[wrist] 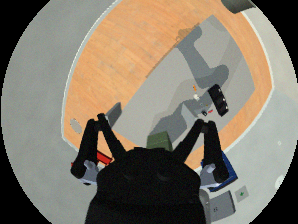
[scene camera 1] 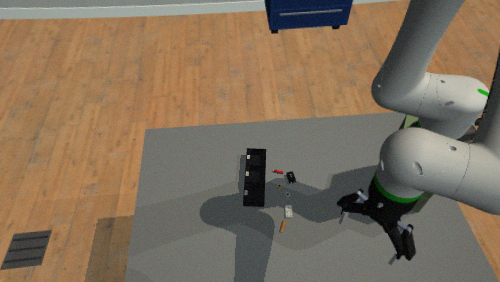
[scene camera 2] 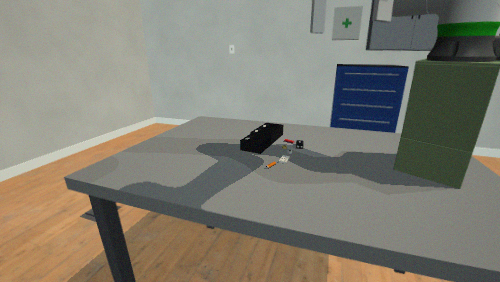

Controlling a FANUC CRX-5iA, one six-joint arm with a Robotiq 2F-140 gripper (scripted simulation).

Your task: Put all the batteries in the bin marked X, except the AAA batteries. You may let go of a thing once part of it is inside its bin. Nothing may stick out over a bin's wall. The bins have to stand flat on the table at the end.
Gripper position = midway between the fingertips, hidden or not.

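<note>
Through scene camera 1 I can see my gripper (scene camera 1: 366, 239), and the wrist view gives me my gripper (wrist: 151, 107) as well.
</note>
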